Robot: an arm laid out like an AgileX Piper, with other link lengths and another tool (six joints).
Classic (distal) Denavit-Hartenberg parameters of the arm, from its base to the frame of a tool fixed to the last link. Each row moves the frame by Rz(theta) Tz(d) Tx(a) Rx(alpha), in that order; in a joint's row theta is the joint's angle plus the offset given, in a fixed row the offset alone. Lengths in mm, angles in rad.
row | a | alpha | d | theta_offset
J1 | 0 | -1.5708 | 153.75 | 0
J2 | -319.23 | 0 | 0 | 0.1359
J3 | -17.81 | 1.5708 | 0 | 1.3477
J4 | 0 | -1.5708 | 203.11 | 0
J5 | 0 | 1.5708 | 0 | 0
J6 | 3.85 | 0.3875 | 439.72 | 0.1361
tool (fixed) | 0 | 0 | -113.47 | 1.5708
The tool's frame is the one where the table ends.
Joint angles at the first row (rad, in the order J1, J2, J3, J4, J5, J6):
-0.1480, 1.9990, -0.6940, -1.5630, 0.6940, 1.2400
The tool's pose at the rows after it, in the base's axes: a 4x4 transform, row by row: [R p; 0 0 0 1], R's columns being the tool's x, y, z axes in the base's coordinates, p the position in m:
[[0.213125 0.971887 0.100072 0.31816], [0.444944 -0.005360 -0.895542 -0.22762], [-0.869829 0.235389 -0.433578 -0.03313], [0 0 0 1]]
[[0.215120 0.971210 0.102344 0.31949], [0.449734 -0.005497 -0.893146 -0.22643], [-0.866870 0.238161 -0.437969 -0.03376], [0 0 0 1]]
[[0.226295 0.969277 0.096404 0.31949], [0.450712 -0.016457 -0.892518 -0.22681], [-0.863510 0.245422 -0.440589 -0.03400], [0 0 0 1]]
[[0.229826 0.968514 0.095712 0.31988], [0.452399 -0.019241 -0.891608 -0.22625], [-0.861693 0.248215 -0.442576 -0.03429], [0 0 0 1]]
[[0.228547 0.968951 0.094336 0.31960], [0.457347 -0.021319 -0.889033 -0.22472], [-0.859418 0.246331 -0.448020 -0.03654], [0 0 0 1]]
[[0.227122 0.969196 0.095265 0.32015], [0.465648 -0.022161 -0.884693 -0.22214], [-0.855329 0.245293 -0.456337 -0.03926], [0 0 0 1]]
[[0.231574 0.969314 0.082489 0.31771], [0.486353 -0.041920 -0.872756 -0.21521], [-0.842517 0.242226 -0.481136 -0.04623], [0 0 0 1]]
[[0.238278 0.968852 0.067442 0.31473], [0.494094 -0.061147 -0.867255 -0.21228], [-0.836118 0.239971 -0.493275 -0.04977], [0 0 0 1]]
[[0.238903 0.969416 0.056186 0.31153], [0.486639 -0.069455 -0.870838 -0.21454], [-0.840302 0.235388 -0.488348 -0.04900], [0 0 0 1]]
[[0.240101 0.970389 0.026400 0.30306], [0.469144 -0.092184 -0.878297 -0.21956], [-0.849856 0.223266 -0.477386 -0.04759], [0 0 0 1]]
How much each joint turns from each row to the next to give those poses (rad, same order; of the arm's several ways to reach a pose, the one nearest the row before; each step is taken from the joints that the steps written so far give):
-0.0010, 0.0020, -0.0120, 0.0040, -0.0150, 0.0000
-0.0010, 0.0000, -0.0020, 0.0000, -0.0060, 0.0000
-0.0030, 0.0000, 0.0000, 0.0000, -0.0020, 0.0110
0.0000, 0.0000, 0.0000, 0.0000, -0.0020, 0.0040
0.0000, 0.0040, 0.0000, 0.0010, -0.0050, 0.0019
0.0000, 0.0040, -0.0010, 0.0010, -0.0090, 0.0011
0.0000, 0.0070, 0.0000, 0.0220, -0.0210, 0.0000
0.0000, 0.0040, 0.0000, 0.0200, -0.0070, 0.0000
0.0000, 0.0000, 0.0000, 0.0120, 0.0100, -0.0060
0.0000, 0.0010, 0.0000, 0.0310, 0.0240, -0.0140

